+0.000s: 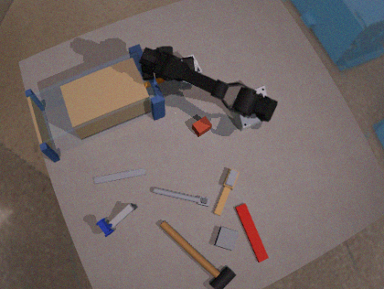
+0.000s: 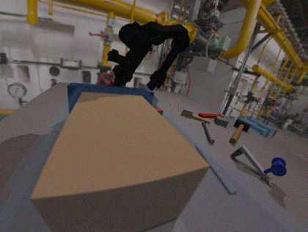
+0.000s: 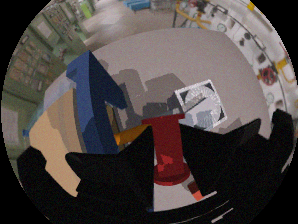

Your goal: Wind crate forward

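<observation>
Now: gripper tip 3 cm past the red-knobbed crank, 1 cm to the right of it and 3 cm above it. From my gripper tip the other things lie so: blue steel frame: 7 cm ahead, 1 cm to the right, 3 cm below; then red knob: 2 cm to the left; then grey winch: 11 cm behind, 1 cm to the right, 10 cm below.
</observation>
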